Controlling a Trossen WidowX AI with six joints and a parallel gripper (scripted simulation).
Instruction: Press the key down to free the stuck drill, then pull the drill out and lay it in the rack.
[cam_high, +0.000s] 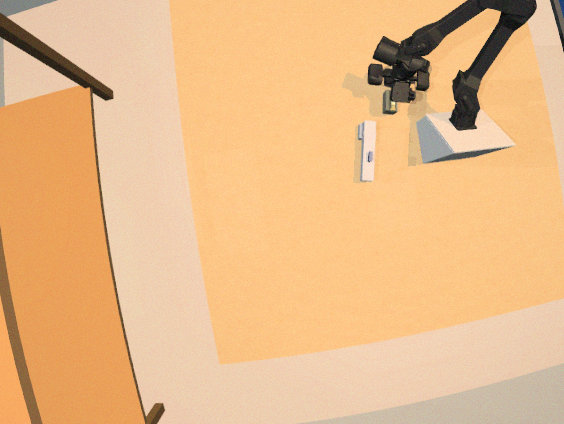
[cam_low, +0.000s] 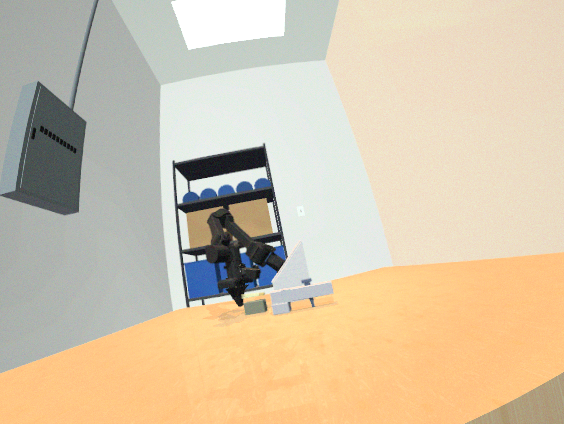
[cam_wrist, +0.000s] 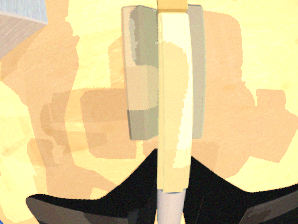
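The drill shank lies 1 cm ahead of my gripper tip, 4 cm to the left of it and 3 cm above it. The rest, counted from my gripper tip: grey block: 11 cm ahead, 20 cm to the left, 1 cm above; dark box: 1 cm ahead, 5 cm to the left, 1 cm below; blue key: 12 cm ahead, 23 cm to the left, 2 cm above.
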